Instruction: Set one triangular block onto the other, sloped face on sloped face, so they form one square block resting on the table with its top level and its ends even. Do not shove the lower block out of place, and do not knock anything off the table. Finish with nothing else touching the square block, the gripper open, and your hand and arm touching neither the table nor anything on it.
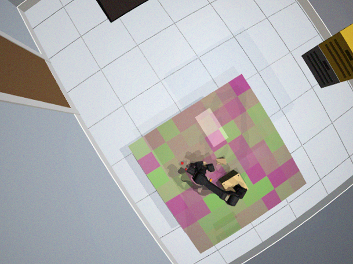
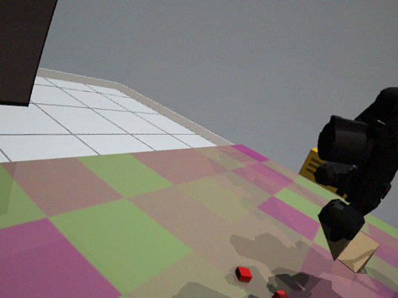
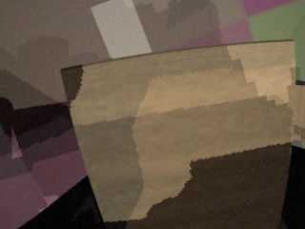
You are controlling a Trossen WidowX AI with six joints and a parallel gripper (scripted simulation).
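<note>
Right now the triangular wooden block is 110 mm behind my gripper tip, 160 mm to the right of it and 80 mm below it. Also, from my gripper tip: orange cube 180 mm behind, 50 mm to the left, 90 mm below.
</note>
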